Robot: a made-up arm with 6 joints. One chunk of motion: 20 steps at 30 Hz.
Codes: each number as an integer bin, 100 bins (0 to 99) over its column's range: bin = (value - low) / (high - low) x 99, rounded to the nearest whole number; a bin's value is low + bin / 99 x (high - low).
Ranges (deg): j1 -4.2..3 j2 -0.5..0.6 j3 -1..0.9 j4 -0.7..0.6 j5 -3.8..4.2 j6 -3.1..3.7
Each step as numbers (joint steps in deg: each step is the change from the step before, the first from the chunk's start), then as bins.
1 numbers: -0.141 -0.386 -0.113 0.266 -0.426 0.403
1 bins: 56 10 46 74 42 51
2 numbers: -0.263 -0.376 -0.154 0.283 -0.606 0.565
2 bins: 54 11 44 75 40 53
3 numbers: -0.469 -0.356 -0.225 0.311 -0.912 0.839
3 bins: 51 13 40 77 36 57
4 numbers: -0.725 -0.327 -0.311 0.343 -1.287 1.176
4 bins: 48 16 36 79 31 62
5 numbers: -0.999 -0.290 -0.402 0.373 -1.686 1.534
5 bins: 44 19 31 82 26 67
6 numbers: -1.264 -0.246 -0.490 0.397 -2.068 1.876
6 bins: 40 23 27 84 21 72
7 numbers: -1.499 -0.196 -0.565 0.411 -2.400 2.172
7 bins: 37 27 23 85 17 77
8 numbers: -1.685 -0.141 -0.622 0.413 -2.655 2.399
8 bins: 35 32 20 85 14 80
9 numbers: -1.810 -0.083 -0.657 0.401 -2.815 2.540
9 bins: 33 38 18 84 12 82
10 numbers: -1.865 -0.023 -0.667 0.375 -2.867 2.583
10 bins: 32 43 17 82 12 83
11 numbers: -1.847 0.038 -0.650 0.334 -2.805 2.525
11 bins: 32 48 18 79 12 82
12 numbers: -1.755 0.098 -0.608 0.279 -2.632 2.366
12 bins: 34 54 20 75 14 80
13 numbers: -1.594 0.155 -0.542 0.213 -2.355 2.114
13 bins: 36 59 24 70 18 76
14 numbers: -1.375 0.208 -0.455 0.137 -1.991 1.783
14 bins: 39 64 28 64 22 71
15 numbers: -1.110 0.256 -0.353 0.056 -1.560 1.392
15 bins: 42 68 34 58 28 65
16 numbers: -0.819 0.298 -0.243 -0.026 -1.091 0.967
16 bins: 46 72 39 51 34 59
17 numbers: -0.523 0.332 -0.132 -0.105 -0.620 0.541
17 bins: 51 75 45 45 39 53
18 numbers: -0.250 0.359 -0.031 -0.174 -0.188 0.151
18 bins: 54 77 50 40 45 47
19 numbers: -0.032 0.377 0.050 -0.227 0.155 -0.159
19 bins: 57 79 55 36 49 43
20 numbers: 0.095 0.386 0.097 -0.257 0.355 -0.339
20 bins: 59 80 57 34 51 40
